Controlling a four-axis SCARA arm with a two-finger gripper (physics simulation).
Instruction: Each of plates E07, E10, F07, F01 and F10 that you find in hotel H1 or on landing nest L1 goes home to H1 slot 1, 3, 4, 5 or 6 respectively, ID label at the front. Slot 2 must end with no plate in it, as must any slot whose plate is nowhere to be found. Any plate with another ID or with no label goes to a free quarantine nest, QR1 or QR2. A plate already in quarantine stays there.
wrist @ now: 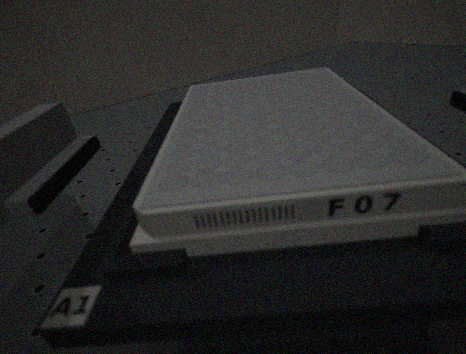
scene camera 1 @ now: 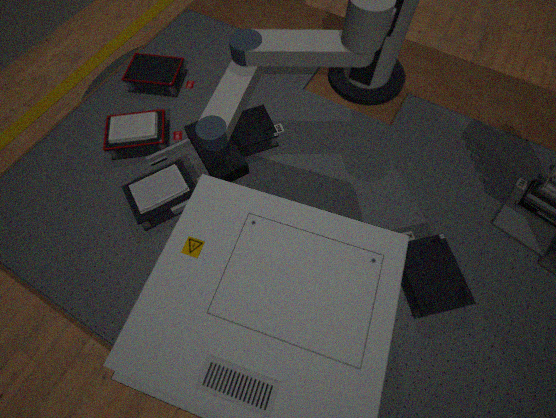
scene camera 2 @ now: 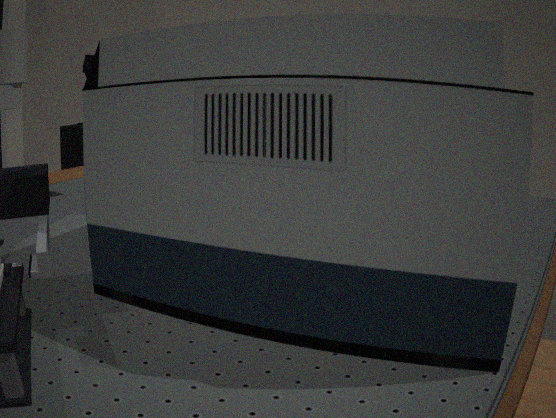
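Where they show: gripper, fingertip midpoint: [wrist: 265, 101] [scene camera 1: 159, 185]; arm's base, link origin: [scene camera 1: 365, 77].
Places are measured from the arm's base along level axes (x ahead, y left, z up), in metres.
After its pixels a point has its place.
Plate F07 [scene camera 1: 159, 187] {x 0.692, y -0.274, z 0.077 m} [wrist: 300, 145] {x 0.658, y -0.266, z 0.077 m} is white and lies in a dark nest [scene camera 1: 142, 220] {x 0.780, y -0.261, z 0.063 m} [wrist: 225, 295] {x 0.634, y -0.225, z 0.063 m} marked A1 in the wrist view. Its ID and barcode face the wrist camera. My gripper [scene camera 1: 160, 184] {x 0.688, y -0.274, z 0.083 m} [wrist: 265, 101] {x 0.688, y -0.274, z 0.083 m} is open and empty, with its fingers apart around the line of the plate; their height over it is hard to judge. Another white plate [scene camera 1: 133, 126] {x 0.577, y -0.459, z 0.077 m} lies in a red-rimmed nest [scene camera 1: 105, 138] {x 0.641, y -0.512, z 0.063 m}; its ID is not readable. A second red-rimmed nest [scene camera 1: 154, 69] {x 0.366, y -0.567, z 0.063 m} bears no plate. No H1 or L1 label is legible.
A large white instrument housing [scene camera 1: 295, 295] {x 0.785, y 0.151, z 0.258 m} [scene camera 2: 400, 190] {x 0.937, y -0.052, z 0.140 m} stands close beside the A1 nest and hides much behind it. Dark box-like tops [scene camera 1: 257, 129] {x 0.408, y -0.165, z 0.063 m} [scene camera 1: 437, 275] {x 0.556, y 0.394, z 0.063 m} stand near the arm and right of the housing. A metallic device [scene camera 1: 542, 197] {x 0.277, y 0.536, z 0.107 m} stands at the far right.
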